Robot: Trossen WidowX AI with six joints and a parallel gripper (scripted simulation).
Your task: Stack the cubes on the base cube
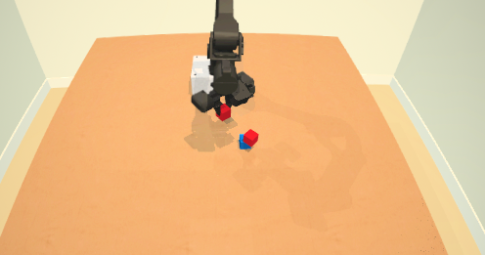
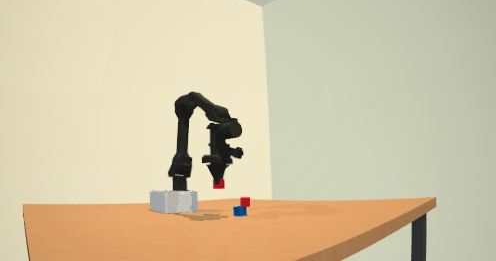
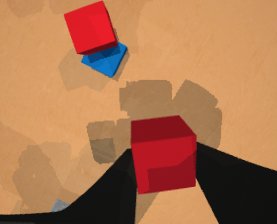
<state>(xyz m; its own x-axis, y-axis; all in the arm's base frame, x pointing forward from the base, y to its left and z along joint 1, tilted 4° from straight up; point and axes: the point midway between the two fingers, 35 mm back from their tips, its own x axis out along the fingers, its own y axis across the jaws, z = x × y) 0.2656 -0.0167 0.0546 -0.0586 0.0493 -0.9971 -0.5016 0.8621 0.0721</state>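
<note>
My gripper tip is 10 cm above the blue base cube, 7 cm to the right of it and 4 cm short of it.
</note>
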